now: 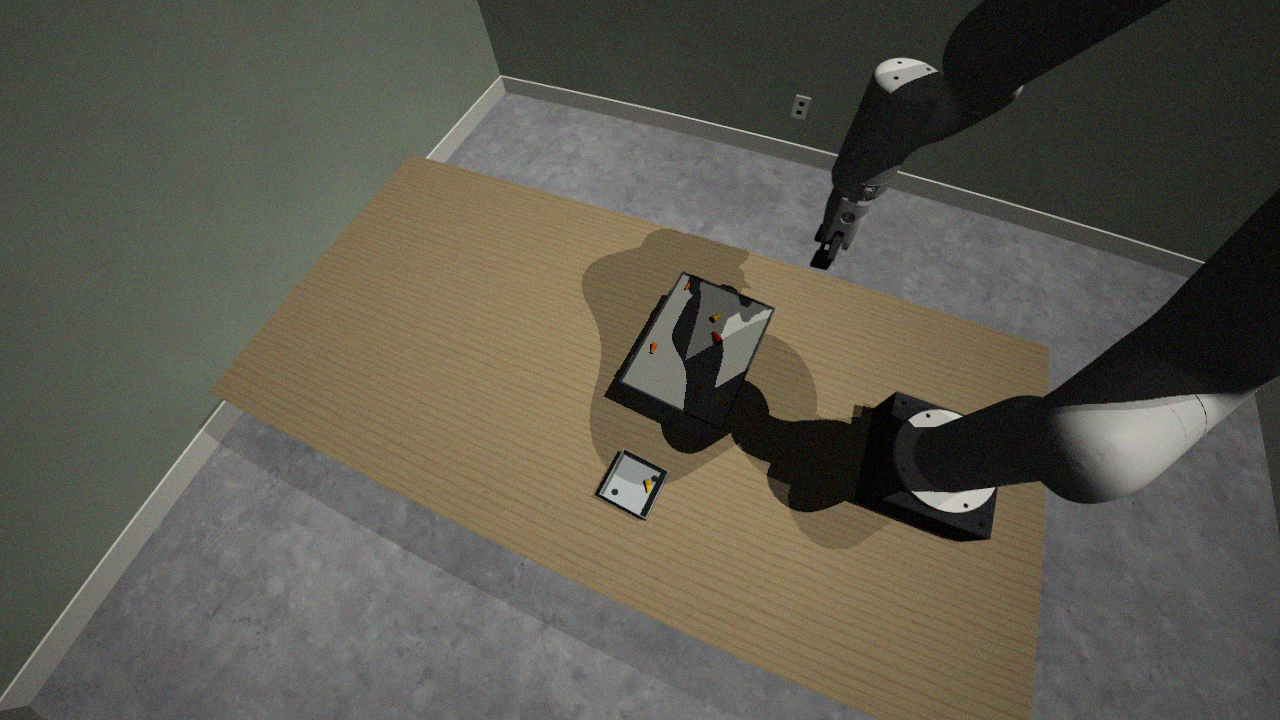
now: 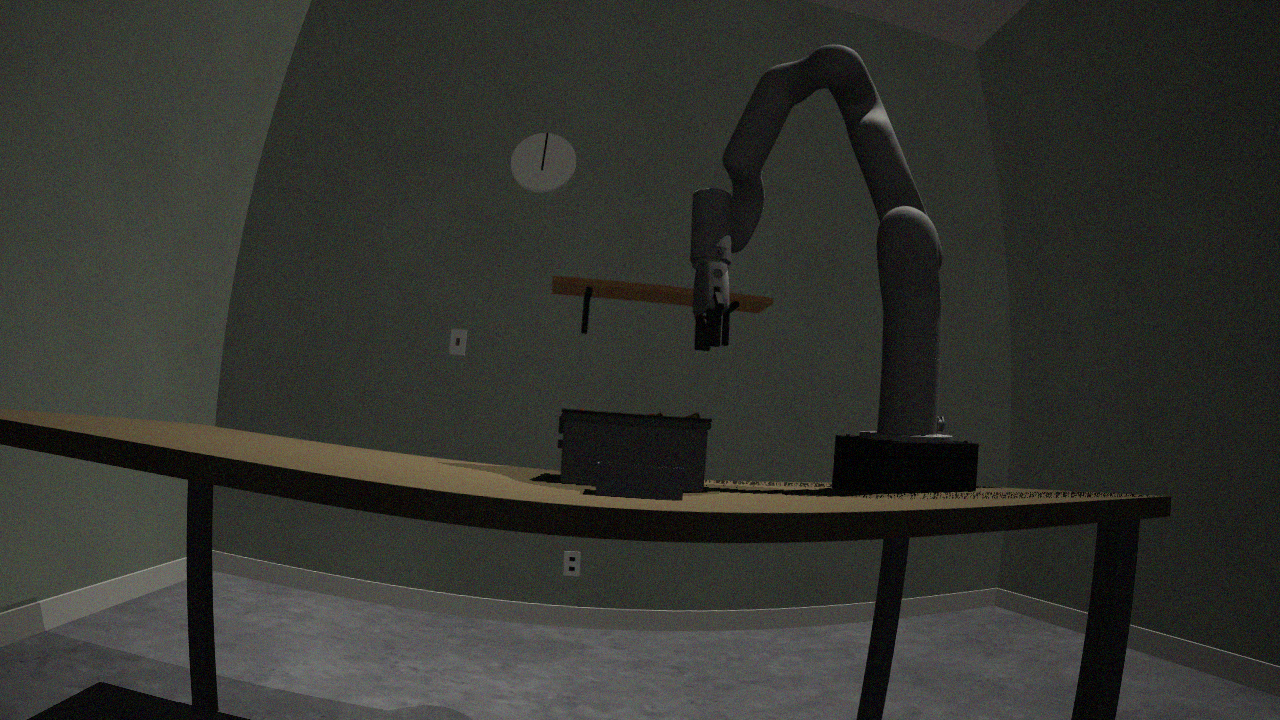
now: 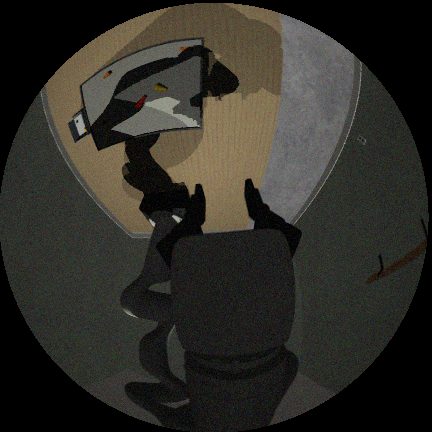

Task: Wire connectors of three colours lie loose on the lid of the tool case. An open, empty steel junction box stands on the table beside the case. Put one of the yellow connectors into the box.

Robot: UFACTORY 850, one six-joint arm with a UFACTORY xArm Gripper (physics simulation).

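A yellow connector lies inside the steel junction box, near one side of its floor. The box stands on the table beside the tool case. On the case's lid lie another yellow connector, a red connector and orange connectors, one near the lid's side and one near a corner. Part of the lid is in dark shadow. My gripper is open and empty, high up and off to the side of the case, near the table's back edge.
The robot's base stands on the table, to the right of the case. A wooden shelf is fixed on the wall behind the gripper. The arm arches high above the table.
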